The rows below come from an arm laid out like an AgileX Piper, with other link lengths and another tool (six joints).
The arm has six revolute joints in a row. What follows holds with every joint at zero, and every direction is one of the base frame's. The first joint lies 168.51 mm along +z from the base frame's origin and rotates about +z. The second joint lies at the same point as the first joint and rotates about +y. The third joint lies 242.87 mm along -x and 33.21 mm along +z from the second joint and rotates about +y. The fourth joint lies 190.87 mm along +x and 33.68 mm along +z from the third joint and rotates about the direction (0.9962, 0, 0.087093). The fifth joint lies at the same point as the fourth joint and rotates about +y. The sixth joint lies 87.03 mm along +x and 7.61 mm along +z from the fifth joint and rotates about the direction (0.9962, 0, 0.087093). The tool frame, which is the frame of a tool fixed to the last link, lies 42.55 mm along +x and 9 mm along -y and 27.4 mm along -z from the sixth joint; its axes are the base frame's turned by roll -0.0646, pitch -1.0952 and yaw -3.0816 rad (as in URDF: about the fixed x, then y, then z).
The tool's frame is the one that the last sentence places.
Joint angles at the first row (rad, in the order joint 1, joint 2, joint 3, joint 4, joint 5, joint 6):
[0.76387 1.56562 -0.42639 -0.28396 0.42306 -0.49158]
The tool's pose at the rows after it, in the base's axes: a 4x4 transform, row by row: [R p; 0 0 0 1], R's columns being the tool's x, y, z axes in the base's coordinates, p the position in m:
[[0.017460 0.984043 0.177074 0.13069], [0.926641 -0.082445 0.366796 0.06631], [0.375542 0.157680 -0.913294 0.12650], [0 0 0 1]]
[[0.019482 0.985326 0.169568 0.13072], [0.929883 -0.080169 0.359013 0.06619], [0.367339 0.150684 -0.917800 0.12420], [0 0 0 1]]
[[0.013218 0.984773 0.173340 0.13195], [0.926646 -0.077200 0.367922 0.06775], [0.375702 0.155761 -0.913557 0.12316], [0 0 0 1]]
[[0.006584 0.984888 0.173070 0.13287], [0.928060 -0.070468 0.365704 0.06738], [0.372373 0.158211 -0.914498 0.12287], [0 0 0 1]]
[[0.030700 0.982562 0.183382 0.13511], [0.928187 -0.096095 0.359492 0.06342], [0.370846 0.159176 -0.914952 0.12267], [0 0 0 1]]
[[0.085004 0.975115 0.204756 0.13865], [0.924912 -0.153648 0.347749 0.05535], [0.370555 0.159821 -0.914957 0.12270], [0 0 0 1]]
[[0.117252 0.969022 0.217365 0.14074], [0.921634 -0.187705 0.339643 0.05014], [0.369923 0.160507 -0.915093 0.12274], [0 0 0 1]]
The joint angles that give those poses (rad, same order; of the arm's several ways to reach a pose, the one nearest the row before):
[0.76386 1.57599 -0.42640 -0.29165 0.41692 -0.49160]
[0.76388 1.59254 -0.42642 -0.29676 0.41234 -0.48736]
[0.76386 1.59874 -0.42640 -0.30169 0.39522 -0.48504]
[0.76131 1.60197 -0.42639 -0.31212 0.39287 -0.48427]
[0.73191 1.60389 -0.42639 -0.31710 0.39158 -0.48274]
[0.67336 1.60386 -0.42638 -0.31899 0.39159 -0.48074]
[0.63640 1.60388 -0.42640 -0.32103 0.39159 -0.48074]

